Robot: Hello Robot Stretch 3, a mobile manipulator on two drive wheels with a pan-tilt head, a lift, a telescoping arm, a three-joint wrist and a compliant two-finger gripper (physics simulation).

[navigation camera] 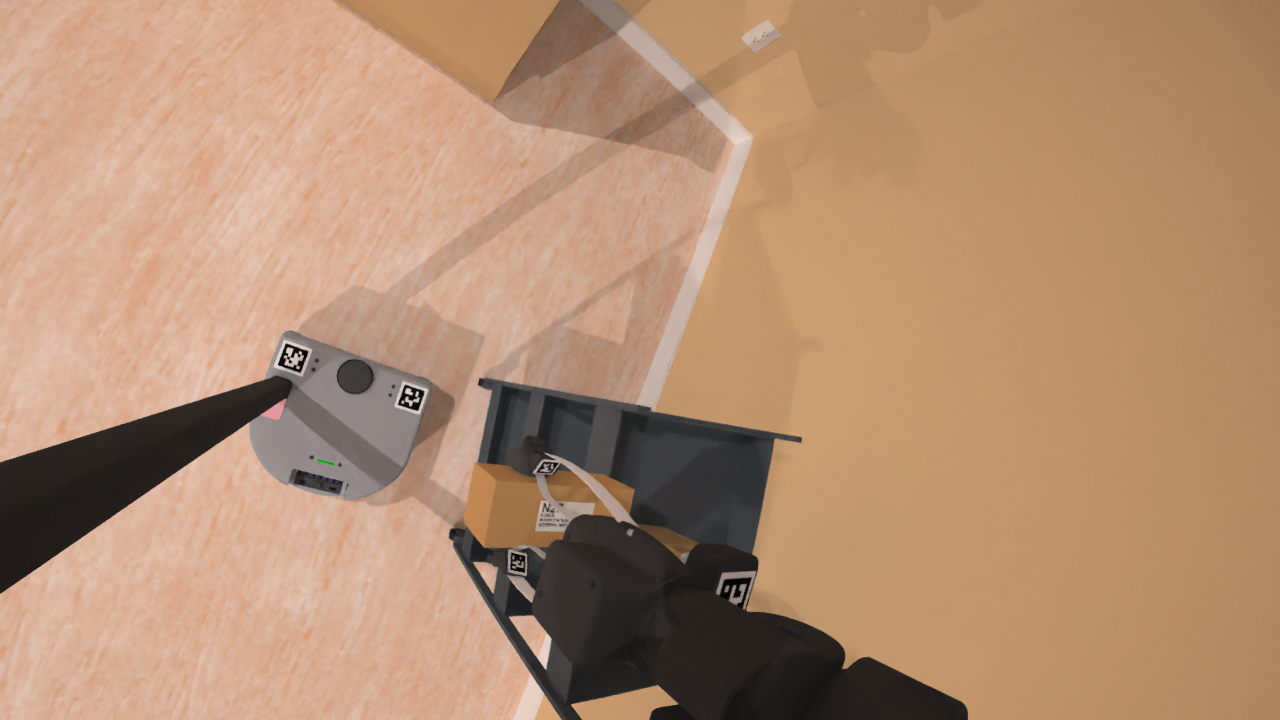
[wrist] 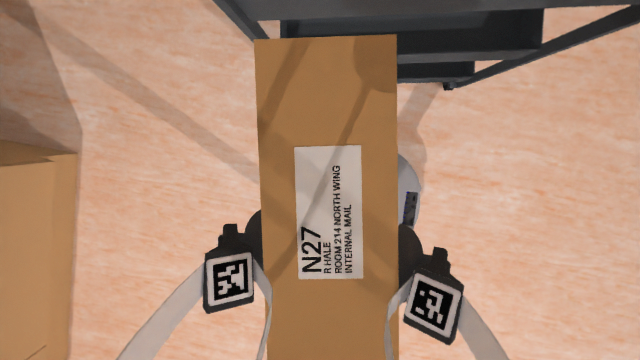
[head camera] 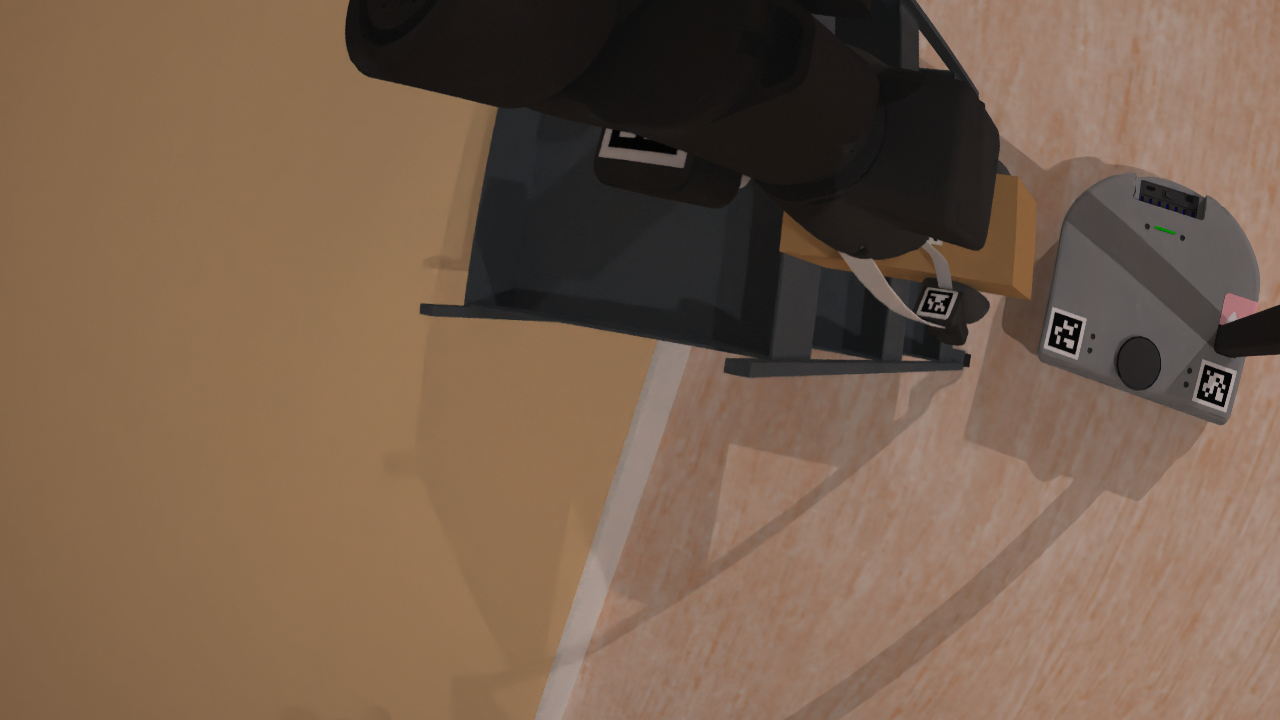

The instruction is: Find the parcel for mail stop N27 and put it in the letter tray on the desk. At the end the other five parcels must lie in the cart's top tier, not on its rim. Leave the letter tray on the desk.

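Places are measured from the robot's base along level axes (x left, y ahead, z down), in centimetres.
Pixels of known places: gripper, fingertip midpoint: (wrist: 333, 241); robot's base, origin of the base link: (navigation camera: 354, 374) (head camera: 1136, 361).
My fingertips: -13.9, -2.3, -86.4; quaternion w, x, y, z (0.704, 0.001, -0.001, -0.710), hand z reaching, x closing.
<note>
Ahead of a thing's pixels: the offset from my fingertips to its middle, as dx, dy, dz. "spot": to the spot under its first point.
The parcel marked N27 {-2.8, +0.4, -2.9} (head camera: 1009, 234) (navigation camera: 496, 508) (wrist: 327, 100) is a long brown box with a white label. My gripper (head camera: 977, 255) (navigation camera: 519, 505) (wrist: 333, 241) is shut on it, one finger on each long side. The parcel is held up near the cart's side nearest my base, with the lower tiers beneath it in the navigation view. The dark cart (head camera: 626, 255) (navigation camera: 702, 474) (wrist: 400, 7) has its top tier partly covered by my arm. A sliver of another brown parcel {-32.6, -7.3, +12.6} (navigation camera: 666, 537) shows there. The other parcels are hidden. The letter tray and desk do not show.
My grey base (head camera: 1136, 268) (navigation camera: 344, 429) (wrist: 408, 187) stands on the floor beside the cart. A tan wall (head camera: 223, 358) (navigation camera: 984, 358) runs behind the cart, with a white skirting board {spot: -71.7, +53.3, +79.1} (head camera: 617, 501) (navigation camera: 684, 308). A tan block-like surface (wrist: 35, 240) is at the left in the wrist view.
</note>
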